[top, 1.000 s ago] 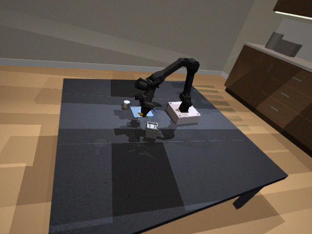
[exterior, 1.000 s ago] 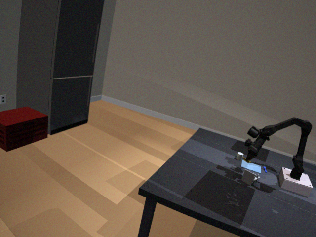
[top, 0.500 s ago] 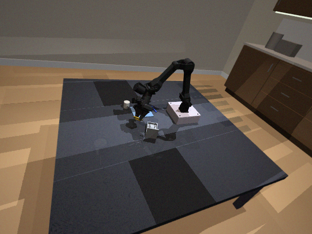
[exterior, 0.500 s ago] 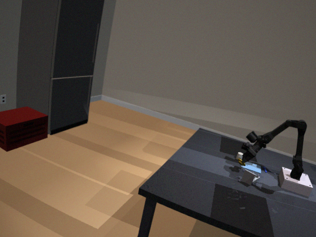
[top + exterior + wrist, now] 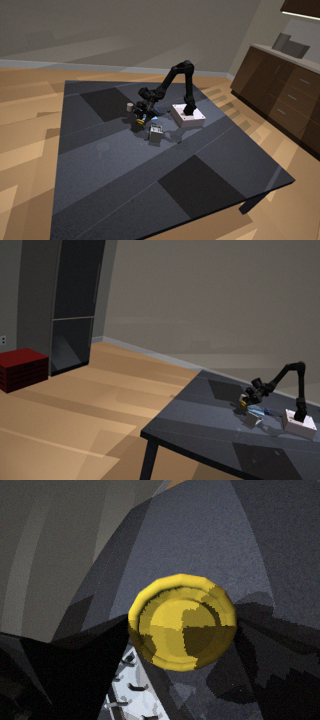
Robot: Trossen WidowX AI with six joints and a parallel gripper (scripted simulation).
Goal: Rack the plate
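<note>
My gripper tip is now 100 mm past the dish rack, 30 mm to the right of it and 40 mm above it. The rest, counted from my gripper tip: white cup (30 mm ahead, 240 mm to the right, 40 mm below); then plate (right at my gripper tip); then light blue mat (80 mm behind, 180 mm to the right, 60 mm below).
</note>
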